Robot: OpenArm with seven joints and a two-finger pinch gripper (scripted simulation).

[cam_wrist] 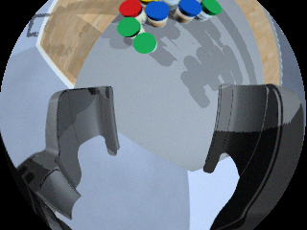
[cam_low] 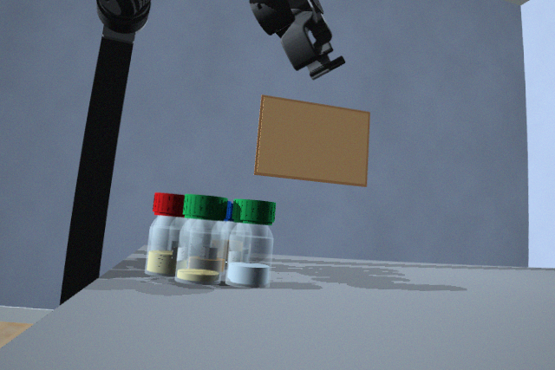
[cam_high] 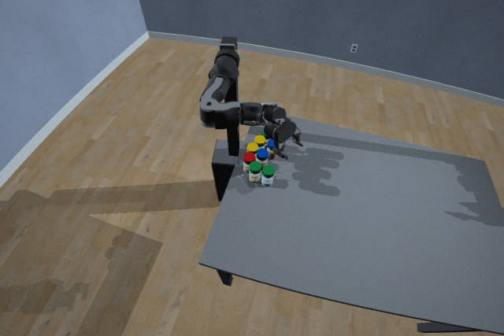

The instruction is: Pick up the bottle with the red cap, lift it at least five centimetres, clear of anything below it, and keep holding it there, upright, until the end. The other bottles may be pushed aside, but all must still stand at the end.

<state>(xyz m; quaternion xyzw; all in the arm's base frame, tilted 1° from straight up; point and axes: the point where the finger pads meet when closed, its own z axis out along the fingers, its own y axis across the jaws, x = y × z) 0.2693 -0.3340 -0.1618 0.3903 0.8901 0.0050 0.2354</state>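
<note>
Right now my hand is 25 cm above the red-capped bottle, 16 cm past it and 9 cm to the right of it. The rest, counted from my hand: yellow-capped bottle (25 cm below, 15 cm to the left, 15 cm behind); then green-capped bottle (25 cm below, 13 cm behind, 5 cm to the left).
</note>
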